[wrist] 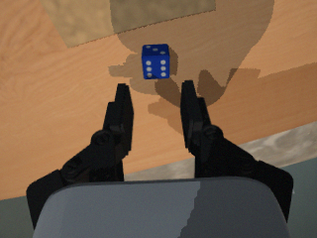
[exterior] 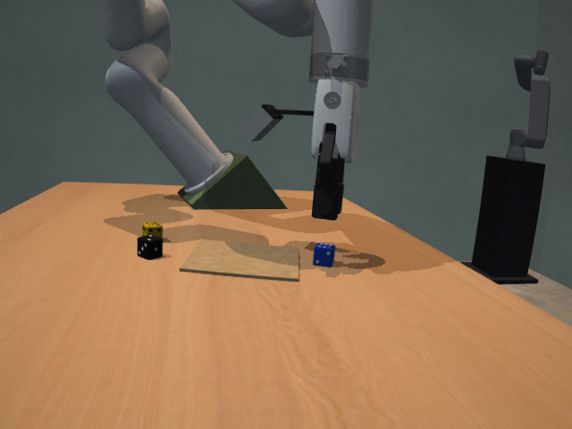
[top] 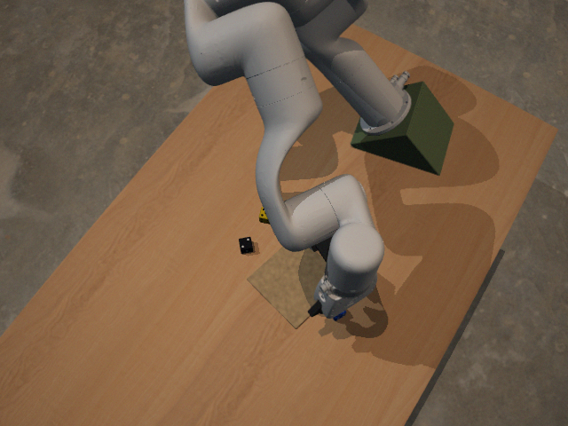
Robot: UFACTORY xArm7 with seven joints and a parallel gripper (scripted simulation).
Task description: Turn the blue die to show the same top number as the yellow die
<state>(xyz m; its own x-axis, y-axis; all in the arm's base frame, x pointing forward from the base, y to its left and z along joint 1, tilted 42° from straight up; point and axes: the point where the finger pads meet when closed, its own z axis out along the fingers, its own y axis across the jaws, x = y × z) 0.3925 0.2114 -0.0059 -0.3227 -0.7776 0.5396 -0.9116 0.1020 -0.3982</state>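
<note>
Right now the blue die is 70 mm below my hand. From my hand the other things lie so: black die: 220 mm to the right, 70 mm below; yellow die: 80 mm behind, 230 mm to the right, 70 mm below; tan mat: 10 mm behind, 100 mm to the right, 80 mm below.
</note>
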